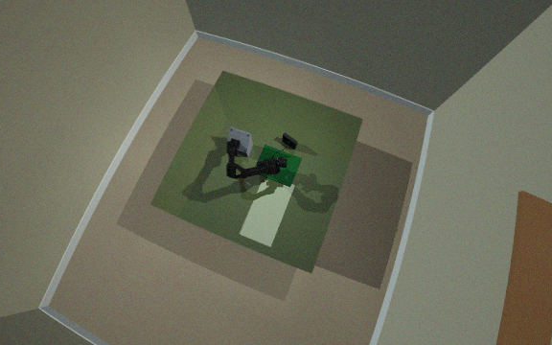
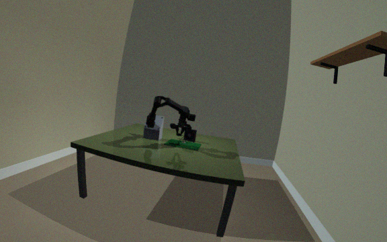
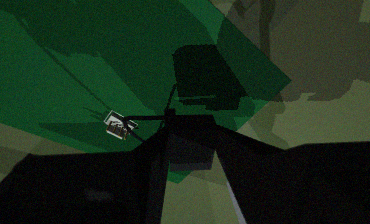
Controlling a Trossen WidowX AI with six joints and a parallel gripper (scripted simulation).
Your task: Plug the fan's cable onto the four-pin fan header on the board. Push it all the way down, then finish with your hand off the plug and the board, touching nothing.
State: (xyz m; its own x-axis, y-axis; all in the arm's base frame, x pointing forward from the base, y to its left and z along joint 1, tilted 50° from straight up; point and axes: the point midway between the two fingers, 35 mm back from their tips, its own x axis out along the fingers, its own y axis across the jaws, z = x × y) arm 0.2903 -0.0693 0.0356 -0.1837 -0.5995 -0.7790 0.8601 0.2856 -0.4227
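Right now the dark plug is 1 cm to the left of my gripper tip. Also, from my gripper tip: four-pin header (4 cm ahead, 9 cm to the left, 9 cm below); then green board (5 cm ahead, 4 cm to the left, 10 cm below); then black fan (8 cm ahead, 22 cm to the left, 3 cm below).
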